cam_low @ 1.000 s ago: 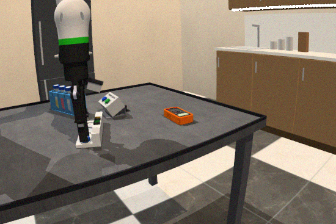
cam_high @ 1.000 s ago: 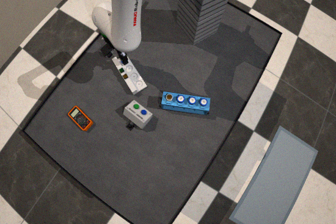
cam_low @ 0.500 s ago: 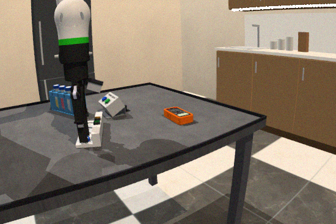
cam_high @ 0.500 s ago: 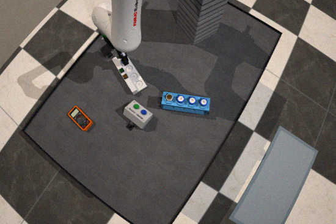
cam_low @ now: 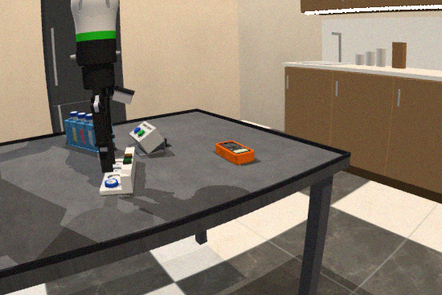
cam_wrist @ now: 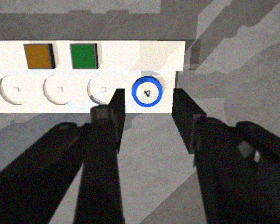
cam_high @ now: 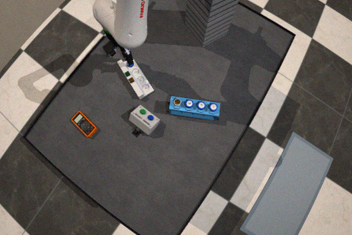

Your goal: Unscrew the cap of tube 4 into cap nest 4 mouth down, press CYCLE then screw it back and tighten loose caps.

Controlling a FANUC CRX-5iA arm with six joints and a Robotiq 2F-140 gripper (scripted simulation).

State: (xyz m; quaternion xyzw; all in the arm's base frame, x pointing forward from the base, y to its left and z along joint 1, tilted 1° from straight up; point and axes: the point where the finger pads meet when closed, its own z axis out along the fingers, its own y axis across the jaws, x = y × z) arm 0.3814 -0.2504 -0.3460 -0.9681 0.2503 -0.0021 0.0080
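Now: hand 200 mm short of the blue key, 240 mm to the right of it and 20 mm above it. From my hand the other things lie so: grey key housing (220 mm ahead, 220 mm to the left, 30 mm below); then green key (190 mm ahead, 200 mm to the left, 20 mm below); then cap 2 (60 mm ahead, 420 mm to the left, 30 mm above).
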